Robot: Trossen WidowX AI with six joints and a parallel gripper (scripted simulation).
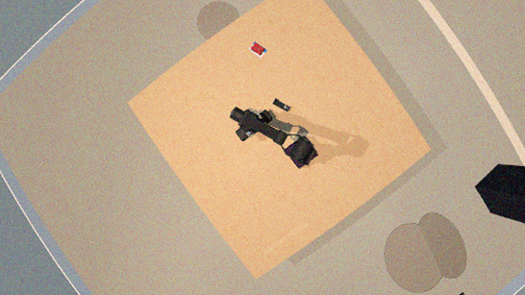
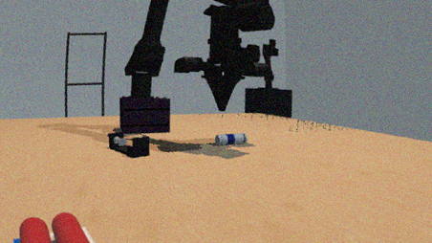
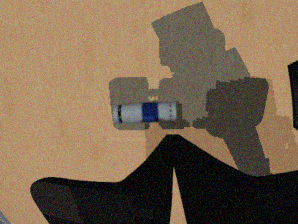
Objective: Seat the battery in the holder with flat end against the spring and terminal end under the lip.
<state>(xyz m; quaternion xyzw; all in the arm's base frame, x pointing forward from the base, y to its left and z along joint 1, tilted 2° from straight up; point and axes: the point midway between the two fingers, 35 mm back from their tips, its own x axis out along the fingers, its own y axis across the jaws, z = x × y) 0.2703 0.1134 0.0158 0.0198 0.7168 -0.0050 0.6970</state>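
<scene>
The battery lies 2 cm to the left of my gripper tip and 6 cm below it.
</scene>
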